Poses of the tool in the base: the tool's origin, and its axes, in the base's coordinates. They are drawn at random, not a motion.
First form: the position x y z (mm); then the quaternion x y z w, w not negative.
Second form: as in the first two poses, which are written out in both.
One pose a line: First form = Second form
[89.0, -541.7, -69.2, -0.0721, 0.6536, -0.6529, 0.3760] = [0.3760, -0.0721, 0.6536, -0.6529, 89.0, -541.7, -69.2]
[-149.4, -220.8, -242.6, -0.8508, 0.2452, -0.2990, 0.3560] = [0.3560, -0.8508, 0.2452, -0.2990, -149.4, -220.8, -242.6]
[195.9, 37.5, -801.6, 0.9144, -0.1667, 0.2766, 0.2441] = [0.2441, 0.9144, -0.1667, 0.2766, 195.9, 37.5, -801.6]
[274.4, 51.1, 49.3, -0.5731, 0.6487, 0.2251, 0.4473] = [0.4473, -0.5731, 0.6487, 0.2251, 274.4, 51.1, 49.3]
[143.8, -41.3, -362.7, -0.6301, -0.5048, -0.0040, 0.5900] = [0.5900, -0.6301, -0.5048, -0.0040, 143.8, -41.3, -362.7]
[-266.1, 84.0, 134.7, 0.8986, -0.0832, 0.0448, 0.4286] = [0.4286, 0.8986, -0.0832, 0.0448, -266.1, 84.0, 134.7]
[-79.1, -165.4, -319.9, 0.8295, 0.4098, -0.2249, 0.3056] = [0.3056, 0.8295, 0.4098, -0.2249, -79.1, -165.4, -319.9]
